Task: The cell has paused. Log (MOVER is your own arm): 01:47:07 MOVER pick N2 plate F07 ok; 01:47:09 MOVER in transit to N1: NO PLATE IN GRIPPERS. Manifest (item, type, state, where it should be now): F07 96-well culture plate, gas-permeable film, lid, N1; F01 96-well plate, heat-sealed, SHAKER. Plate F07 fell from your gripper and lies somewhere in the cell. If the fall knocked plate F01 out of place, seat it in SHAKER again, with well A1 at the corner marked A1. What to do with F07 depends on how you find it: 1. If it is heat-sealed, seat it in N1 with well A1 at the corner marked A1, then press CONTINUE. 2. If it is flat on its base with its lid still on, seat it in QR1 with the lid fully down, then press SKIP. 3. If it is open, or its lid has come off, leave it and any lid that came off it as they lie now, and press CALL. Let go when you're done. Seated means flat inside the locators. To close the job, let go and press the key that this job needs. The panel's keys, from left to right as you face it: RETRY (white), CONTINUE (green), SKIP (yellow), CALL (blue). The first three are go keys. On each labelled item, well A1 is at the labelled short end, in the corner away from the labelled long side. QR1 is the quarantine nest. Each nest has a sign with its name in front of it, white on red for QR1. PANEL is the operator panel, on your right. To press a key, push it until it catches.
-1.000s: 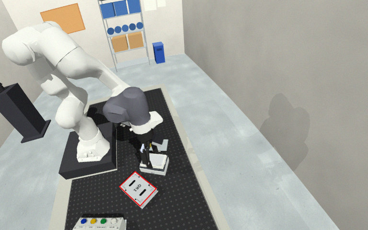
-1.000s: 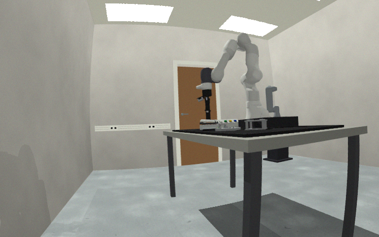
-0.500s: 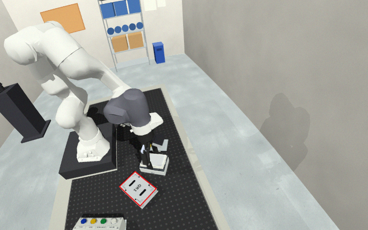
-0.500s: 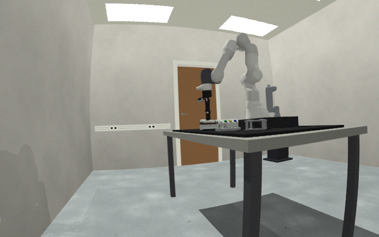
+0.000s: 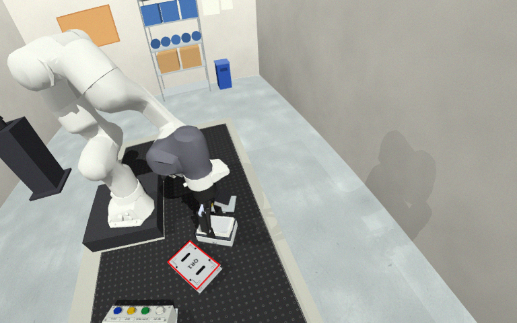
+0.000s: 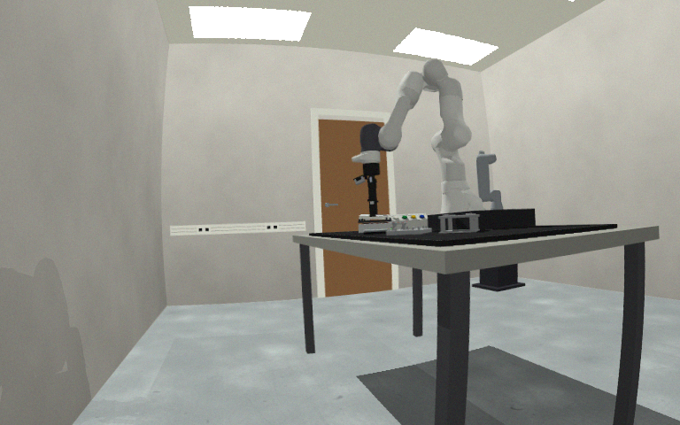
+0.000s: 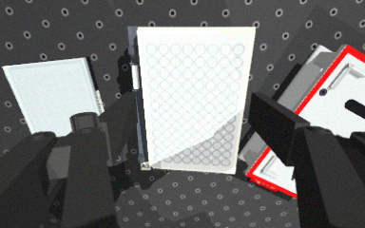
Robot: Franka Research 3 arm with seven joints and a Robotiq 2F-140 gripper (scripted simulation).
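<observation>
The white 96-well plate is 2 cm below my hand. Also, from my hand: pale flat rectangular piece: 15 cm to the left, 8 cm below, 4 cm ahead; white retry key: 26 cm to the right, 24 cm behind, 3 cm below; green continue key: 29 cm behind, 25 cm to the right, 3 cm below.
</observation>
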